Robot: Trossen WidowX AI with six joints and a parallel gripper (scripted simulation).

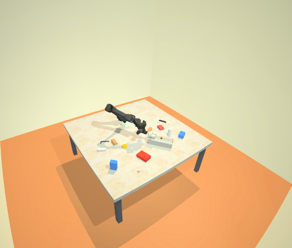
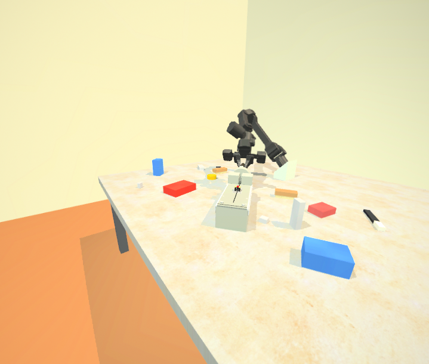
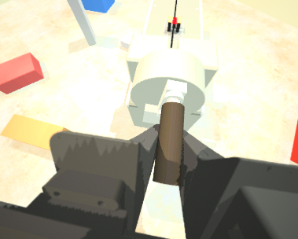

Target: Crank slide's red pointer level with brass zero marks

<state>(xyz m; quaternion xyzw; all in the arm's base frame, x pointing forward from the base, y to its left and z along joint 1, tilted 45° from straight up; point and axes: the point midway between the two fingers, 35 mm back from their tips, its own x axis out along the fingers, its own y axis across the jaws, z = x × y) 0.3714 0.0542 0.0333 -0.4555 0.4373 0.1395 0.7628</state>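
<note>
Now: the crank 10 mm above my gripper tip. Round my gripper tip: brown crank handle: 10 mm behind, 10 mm to the right, 30 mm above; red pointer: 130 mm ahead, 100 mm to the left, 10 mm below; yellow disc: 30 mm behind, 250 mm to the right, 90 mm below.
</note>
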